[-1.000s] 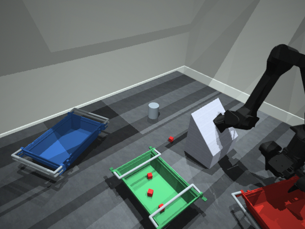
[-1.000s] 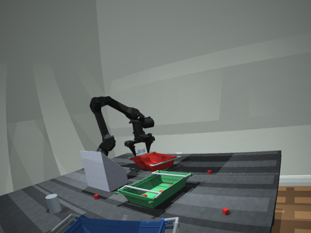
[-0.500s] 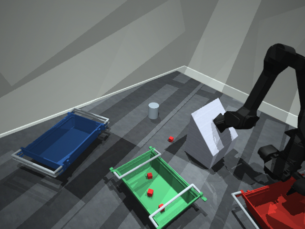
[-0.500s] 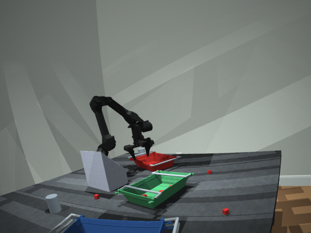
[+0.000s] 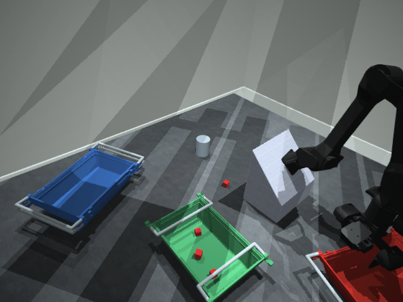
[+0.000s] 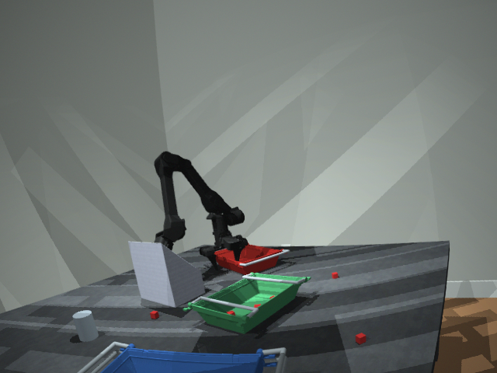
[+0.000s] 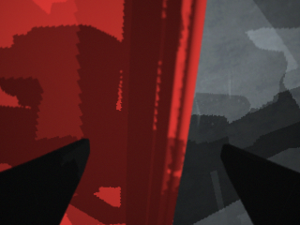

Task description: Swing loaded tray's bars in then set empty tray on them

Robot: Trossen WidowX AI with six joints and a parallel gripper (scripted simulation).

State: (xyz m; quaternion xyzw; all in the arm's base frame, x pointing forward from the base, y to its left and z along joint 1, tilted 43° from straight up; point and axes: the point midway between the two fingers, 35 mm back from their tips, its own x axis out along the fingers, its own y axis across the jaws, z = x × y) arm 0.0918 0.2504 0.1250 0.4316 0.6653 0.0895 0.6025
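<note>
Right now the red tray is 70 mm to the left of my gripper tip, 40 mm ahead of it and 30 mm above it.
</note>
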